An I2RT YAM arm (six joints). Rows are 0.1 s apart.
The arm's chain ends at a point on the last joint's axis. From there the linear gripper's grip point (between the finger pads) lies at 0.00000 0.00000 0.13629 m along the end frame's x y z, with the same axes.
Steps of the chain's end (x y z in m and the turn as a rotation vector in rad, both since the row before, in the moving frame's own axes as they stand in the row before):
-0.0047, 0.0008, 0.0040, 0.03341, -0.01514, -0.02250
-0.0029, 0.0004, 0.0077, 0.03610, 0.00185, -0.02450
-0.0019, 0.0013, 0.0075, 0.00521, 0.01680, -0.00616
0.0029, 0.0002, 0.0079, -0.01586, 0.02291, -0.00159
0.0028, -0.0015, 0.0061, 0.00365, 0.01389, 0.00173
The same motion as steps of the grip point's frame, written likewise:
-0.0068, -0.0037, 0.0039, 0.03341, -0.01514, -0.02250
-0.0027, -0.0045, 0.0076, 0.03610, 0.00185, -0.02450
0.0004, 0.0006, 0.0075, 0.00521, 0.01680, -0.00616
0.0060, 0.0024, 0.0078, -0.01586, 0.02291, -0.00159
0.0047, -0.0020, 0.0061, 0.00365, 0.01389, 0.00173

